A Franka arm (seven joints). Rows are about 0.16 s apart.
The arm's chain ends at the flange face. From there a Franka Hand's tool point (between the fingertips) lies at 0.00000 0.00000 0.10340 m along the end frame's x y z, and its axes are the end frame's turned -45 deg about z.
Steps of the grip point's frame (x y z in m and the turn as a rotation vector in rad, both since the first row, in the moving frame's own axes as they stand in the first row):
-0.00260 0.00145 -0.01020 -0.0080 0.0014 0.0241
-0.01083 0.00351 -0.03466 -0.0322 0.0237 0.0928
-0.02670 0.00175 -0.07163 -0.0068 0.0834 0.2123
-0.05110 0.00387 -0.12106 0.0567 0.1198 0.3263
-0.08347 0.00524 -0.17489 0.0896 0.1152 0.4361
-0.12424 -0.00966 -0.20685 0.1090 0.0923 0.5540
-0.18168 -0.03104 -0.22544 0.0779 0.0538 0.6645
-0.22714 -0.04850 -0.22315 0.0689 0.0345 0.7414
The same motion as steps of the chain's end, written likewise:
-0.00149 0.00237 -0.01020 -0.0047 0.0066 0.0241
-0.00923 0.00933 -0.03458 -0.0060 0.0395 0.0928
-0.02477 0.02497 -0.07127 0.0542 0.0638 0.2123
-0.04000 0.05076 -0.12016 0.1248 0.0446 0.3263
-0.06033 0.07678 -0.17381 0.1448 0.0181 0.4361
-0.09749 0.09528 -0.20582 0.1423 -0.0118 0.5540
-0.15186 0.11600 -0.22499 0.0931 -0.0170 0.6645
-0.19529 0.13409 -0.22286 0.0731 -0.0243 0.7414

